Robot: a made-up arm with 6 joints.
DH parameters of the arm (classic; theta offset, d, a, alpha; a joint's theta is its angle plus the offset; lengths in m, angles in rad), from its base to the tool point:
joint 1: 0 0.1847 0 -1.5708
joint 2: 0.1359 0 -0.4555 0
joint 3: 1.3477 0 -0.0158 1.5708
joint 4: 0 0.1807 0 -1.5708
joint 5: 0 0 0.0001 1.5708
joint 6: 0 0.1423 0 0
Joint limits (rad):
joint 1: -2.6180..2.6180
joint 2: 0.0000..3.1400
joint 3: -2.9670..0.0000
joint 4: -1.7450..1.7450
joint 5: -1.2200..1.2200
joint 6: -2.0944..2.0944
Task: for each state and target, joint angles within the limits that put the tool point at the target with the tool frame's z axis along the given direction. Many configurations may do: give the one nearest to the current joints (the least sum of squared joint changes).
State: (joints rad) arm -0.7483 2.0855 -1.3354 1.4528 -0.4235 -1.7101
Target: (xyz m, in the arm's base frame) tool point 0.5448 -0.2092 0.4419 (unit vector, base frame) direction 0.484 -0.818 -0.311
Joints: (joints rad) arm -0.1927 2.1741 -1.8047 1.7420 -0.8047 -1.7101
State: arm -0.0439 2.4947 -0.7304 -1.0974 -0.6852 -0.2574
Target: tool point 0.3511 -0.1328 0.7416 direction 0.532 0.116 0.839
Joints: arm -0.4967 1.7285 -1.5626 -0.3884 -1.2184 -0.2574
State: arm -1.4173 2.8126 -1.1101 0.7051 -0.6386 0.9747
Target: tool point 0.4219 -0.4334 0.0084 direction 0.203 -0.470 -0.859
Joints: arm -0.7507 2.7810 -1.5764 1.3531 -0.2117 0.9747
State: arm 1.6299 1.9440 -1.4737 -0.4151 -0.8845 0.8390
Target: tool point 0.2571 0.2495 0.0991 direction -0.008 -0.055 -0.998
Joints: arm 0.7836 2.4606 -0.5781 0.1841 -0.1831 0.8390
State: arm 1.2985 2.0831 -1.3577 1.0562 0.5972 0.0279
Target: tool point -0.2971 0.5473 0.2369 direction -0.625 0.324 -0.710
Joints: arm 1.9643 2.4427 -1.7500 1.0219 0.5599 0.0279
